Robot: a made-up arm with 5 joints.
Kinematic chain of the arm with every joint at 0, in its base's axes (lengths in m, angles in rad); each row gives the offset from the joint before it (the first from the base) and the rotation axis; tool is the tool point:
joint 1: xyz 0 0 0.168 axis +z
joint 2: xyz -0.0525 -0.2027 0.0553 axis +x
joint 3: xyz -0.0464 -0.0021 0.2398 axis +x
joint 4: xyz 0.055 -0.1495 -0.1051 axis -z
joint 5: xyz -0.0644 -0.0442 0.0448 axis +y
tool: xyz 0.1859 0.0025 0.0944
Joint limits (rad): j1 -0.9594..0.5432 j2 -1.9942..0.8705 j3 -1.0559..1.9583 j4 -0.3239..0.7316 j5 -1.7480..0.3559
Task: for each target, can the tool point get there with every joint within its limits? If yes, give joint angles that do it. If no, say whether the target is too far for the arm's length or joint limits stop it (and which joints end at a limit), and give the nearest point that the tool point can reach.
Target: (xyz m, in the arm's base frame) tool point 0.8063 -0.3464 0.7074
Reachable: no: too far | nearest point 0.3425 -0.4055 0.5281 | short by 0.501 m
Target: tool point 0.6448 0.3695 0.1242
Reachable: no: joint limits stop it (at a limit: joint 3, joint 4) | nearest point 0.2521 0.1445 0.1716 | short by 0.455 m
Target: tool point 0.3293 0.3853 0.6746
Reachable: no: joint limits stop it (at a limit: joint 1, joint 4) | nearest point 0.0924 0.2578 0.5007 | short by 0.320 m
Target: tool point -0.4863 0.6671 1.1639
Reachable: no: too far | nearest point -0.2054 0.1135 0.7237 | short by 0.761 m
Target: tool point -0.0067 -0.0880 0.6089
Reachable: yes | joints -0.7866 -0.9345 -0.4064 0.4695 0.1730
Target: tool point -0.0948 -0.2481 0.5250
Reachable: yes | joints 0.2499 -0.6696 0.8884 0.5344 -1.2841
